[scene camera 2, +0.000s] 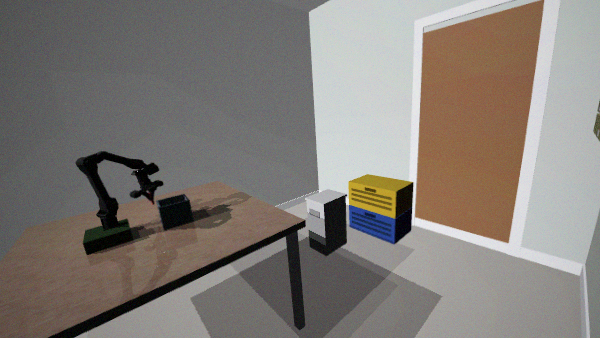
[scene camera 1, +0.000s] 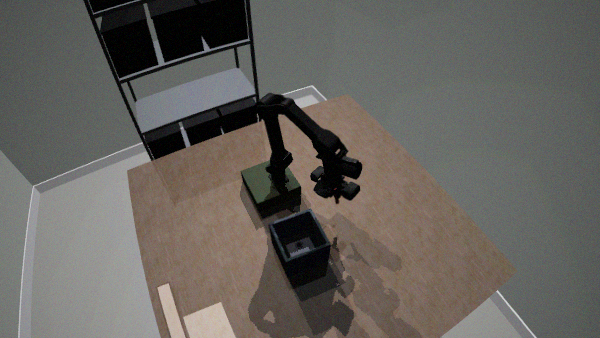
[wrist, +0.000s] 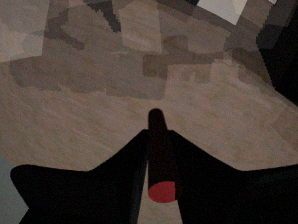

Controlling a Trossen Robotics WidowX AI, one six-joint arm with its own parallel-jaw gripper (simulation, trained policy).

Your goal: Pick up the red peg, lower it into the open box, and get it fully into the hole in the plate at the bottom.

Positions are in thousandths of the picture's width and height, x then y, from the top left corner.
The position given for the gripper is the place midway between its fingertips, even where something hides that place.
In view: the gripper (scene camera 1: 562,584) and a dark open box (scene camera 1: 468,679).
The dark open box is seen too in scene camera 2 (scene camera 2: 294,626). The gripper is seen too in the wrist view (wrist: 529,605).
